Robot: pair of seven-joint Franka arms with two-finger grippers.
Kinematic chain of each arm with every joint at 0, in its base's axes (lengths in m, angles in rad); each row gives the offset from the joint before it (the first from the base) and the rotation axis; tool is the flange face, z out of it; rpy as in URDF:
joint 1: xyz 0 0 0.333 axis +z
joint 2: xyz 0 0 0 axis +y
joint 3: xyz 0 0 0.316 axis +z
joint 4: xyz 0.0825 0 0 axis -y
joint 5: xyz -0.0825 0 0.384 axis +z
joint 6: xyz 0 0 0 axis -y
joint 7: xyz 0.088 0 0 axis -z
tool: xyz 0 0 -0.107 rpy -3.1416 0 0
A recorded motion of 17 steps. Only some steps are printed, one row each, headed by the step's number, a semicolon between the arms.
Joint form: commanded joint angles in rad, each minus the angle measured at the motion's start. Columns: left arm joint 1, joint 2, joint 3, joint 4, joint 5, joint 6, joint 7; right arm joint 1, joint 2, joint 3, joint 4, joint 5, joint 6, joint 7.
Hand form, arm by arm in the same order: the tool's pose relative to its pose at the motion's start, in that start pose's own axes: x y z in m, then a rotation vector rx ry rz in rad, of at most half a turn. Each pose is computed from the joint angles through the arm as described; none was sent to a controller.
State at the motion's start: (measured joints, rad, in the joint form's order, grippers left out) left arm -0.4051 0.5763 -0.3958 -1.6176 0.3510 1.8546 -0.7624; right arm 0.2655 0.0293 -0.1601 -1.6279 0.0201 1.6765 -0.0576
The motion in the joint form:
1: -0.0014 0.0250 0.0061 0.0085 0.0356 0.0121 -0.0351; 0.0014 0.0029 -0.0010 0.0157 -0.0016 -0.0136 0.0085
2: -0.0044 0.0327 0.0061 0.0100 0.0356 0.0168 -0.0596; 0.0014 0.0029 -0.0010 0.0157 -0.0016 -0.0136 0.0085
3: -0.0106 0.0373 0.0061 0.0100 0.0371 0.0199 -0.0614; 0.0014 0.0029 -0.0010 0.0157 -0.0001 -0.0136 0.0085
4: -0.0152 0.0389 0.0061 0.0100 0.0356 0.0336 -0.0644; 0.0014 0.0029 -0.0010 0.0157 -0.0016 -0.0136 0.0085
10: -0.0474 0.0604 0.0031 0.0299 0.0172 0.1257 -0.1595; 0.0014 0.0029 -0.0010 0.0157 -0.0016 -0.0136 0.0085
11: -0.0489 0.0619 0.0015 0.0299 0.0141 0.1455 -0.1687; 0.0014 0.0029 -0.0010 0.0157 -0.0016 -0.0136 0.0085
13: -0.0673 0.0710 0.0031 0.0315 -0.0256 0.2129 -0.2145; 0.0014 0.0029 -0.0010 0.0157 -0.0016 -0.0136 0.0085
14: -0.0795 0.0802 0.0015 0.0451 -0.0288 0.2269 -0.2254; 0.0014 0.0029 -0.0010 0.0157 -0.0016 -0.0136 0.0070
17: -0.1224 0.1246 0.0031 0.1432 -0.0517 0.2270 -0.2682; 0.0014 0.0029 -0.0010 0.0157 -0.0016 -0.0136 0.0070
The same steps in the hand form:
1: 0.0072 0.0003 0.0113 0.0203 0.0152 -0.0264; 0.0003 -0.0003 -0.0047 -0.0020 -0.0009 0.0077
2: 0.0071 0.0034 0.0146 0.0184 0.0135 -0.0468; 0.0003 -0.0003 -0.0047 -0.0020 -0.0009 0.0077
3: 0.0054 0.0077 0.0166 0.0194 0.0141 -0.0412; 0.0003 -0.0005 -0.0047 -0.0005 -0.0008 0.0078
4: 0.0047 0.0115 0.0159 0.0095 0.0223 -0.0398; 0.0003 -0.0003 -0.0047 -0.0020 -0.0009 0.0077
10: 0.0023 0.0406 0.0082 -0.0758 0.0719 -0.1090; 0.0003 -0.0003 -0.0047 -0.0020 -0.0009 0.0077
11: 0.0024 0.0438 0.0067 -0.0932 0.0810 -0.1161; 0.0003 -0.0003 -0.0047 -0.0020 -0.0009 0.0077
13: -0.0010 0.0604 0.0035 -0.1659 0.0888 -0.1596; 0.0003 -0.0003 -0.0047 -0.0020 -0.0009 0.0077
14: -0.0027 0.0696 0.0002 -0.1844 0.0972 -0.1615; 0.0003 -0.0003 -0.0047 -0.0020 -0.0009 0.0062
17: 0.0003 0.0954 -0.0204 -0.2433 0.1086 -0.1962; 0.0003 -0.0003 -0.0047 -0.0020 -0.0009 0.0062

